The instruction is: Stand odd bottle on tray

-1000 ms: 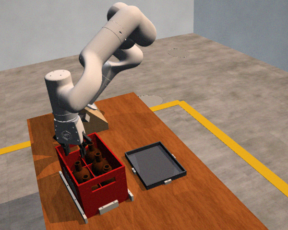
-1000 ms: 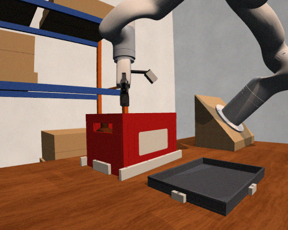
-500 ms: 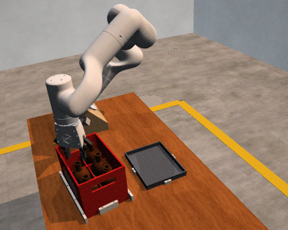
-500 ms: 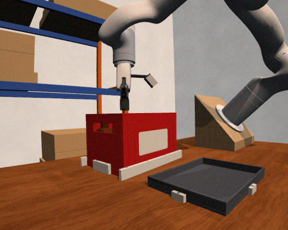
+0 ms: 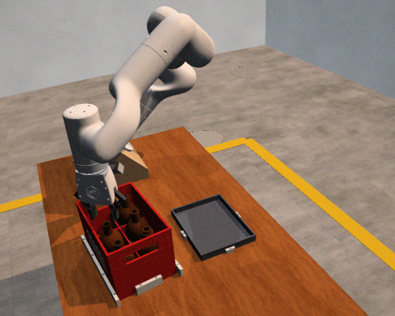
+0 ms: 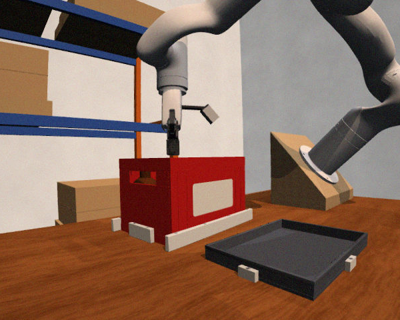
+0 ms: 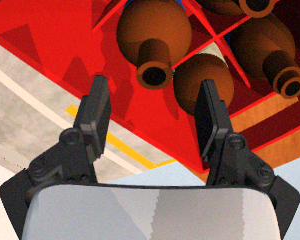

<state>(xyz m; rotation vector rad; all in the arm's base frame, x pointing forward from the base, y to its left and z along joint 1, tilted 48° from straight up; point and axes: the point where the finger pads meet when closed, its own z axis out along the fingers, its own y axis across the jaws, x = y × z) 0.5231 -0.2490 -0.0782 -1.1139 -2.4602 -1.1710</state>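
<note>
My hand is 50 mm to the right of the red crate and 120 mm above it. The rest, counted from my hand: dark grey tray: 30 mm ahead, 330 mm to the left, 190 mm below; then brown bottle: 90 mm ahead, 110 mm below.
</note>
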